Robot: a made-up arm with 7 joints.
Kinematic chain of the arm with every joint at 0, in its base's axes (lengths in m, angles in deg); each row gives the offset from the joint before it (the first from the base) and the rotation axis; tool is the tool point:
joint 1: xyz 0 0 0.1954 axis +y
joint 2: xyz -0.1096 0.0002 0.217 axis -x
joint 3: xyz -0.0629 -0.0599 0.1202 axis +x
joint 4: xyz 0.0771 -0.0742 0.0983 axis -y
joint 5: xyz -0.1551 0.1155 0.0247 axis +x
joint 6: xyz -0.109 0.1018 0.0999 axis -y
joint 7: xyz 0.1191 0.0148 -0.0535 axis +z
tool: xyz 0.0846 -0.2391 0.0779
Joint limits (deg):
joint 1: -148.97..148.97
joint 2: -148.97..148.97
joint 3: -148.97..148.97
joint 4: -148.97..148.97
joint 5: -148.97..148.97
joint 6: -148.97..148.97
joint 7: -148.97..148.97
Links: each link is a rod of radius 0.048 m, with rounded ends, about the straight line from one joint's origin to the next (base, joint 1, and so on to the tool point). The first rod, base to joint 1, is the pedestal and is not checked.
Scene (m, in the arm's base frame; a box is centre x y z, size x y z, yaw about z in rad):
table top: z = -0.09
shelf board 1: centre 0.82 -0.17 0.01 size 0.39 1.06 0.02 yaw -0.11
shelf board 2: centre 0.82 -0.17 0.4 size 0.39 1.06 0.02 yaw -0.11
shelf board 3: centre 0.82 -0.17 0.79 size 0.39 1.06 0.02 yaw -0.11
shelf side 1: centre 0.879 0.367 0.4 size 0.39 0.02 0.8 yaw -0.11
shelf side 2: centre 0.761 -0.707 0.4 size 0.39 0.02 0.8 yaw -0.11
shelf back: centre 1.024 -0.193 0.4 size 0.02 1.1 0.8 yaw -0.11
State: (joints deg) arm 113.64 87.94 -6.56 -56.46 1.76 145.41 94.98
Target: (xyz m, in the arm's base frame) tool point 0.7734 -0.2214 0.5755
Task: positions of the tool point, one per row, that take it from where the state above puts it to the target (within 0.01 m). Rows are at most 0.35 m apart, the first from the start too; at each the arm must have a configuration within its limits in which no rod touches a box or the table.
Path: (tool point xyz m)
1: 0.0816 0.8766 0.3582
2: 0.1148 0.8646 0.3872
3: 0.1167 0.8073 0.4295
4: 0.0771 0.7150 0.4743
5: -0.0058 0.5993 0.5039
6: 0.2505 0.5822 0.6418
7: 0.4869 0.3733 0.7203
8: 0.5649 0.0563 0.6887
9: 0.4580 -0.1866 0.5755
10: 0.6209 -0.2189 0.5773
11: 0.7733 -0.2214 0.5756

